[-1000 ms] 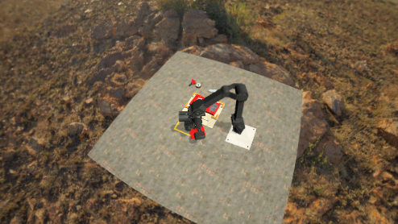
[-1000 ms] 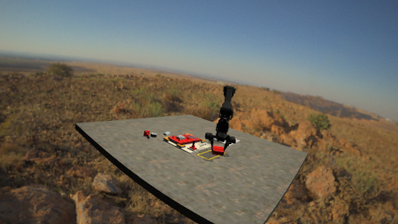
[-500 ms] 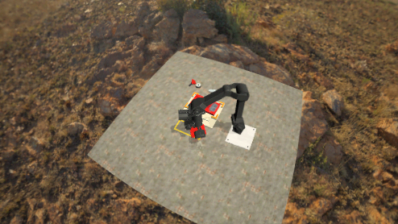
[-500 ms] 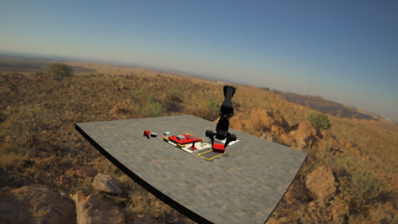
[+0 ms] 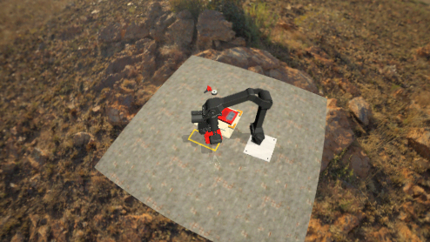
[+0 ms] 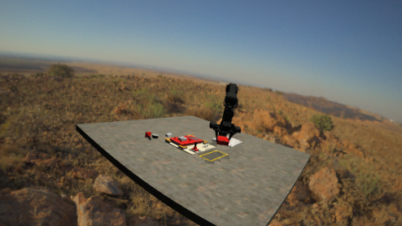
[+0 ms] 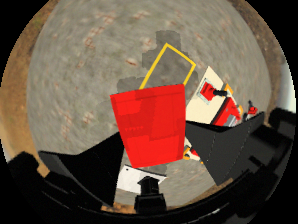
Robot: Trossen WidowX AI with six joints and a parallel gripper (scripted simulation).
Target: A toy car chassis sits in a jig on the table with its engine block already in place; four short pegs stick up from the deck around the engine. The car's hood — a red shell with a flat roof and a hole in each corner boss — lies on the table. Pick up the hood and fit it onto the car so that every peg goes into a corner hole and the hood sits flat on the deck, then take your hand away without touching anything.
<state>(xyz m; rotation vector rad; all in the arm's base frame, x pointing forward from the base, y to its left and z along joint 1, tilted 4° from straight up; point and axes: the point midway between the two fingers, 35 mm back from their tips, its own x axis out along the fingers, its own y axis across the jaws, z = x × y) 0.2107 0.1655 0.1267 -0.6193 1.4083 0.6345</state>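
My gripper tip is now 90 mm short of the pale jig, 190 mm to the left of it and 70 mm above it. Round my gripper tip: wheel (240 mm ahead, 360 mm to the right, 80 mm below); red hood (10 mm above).
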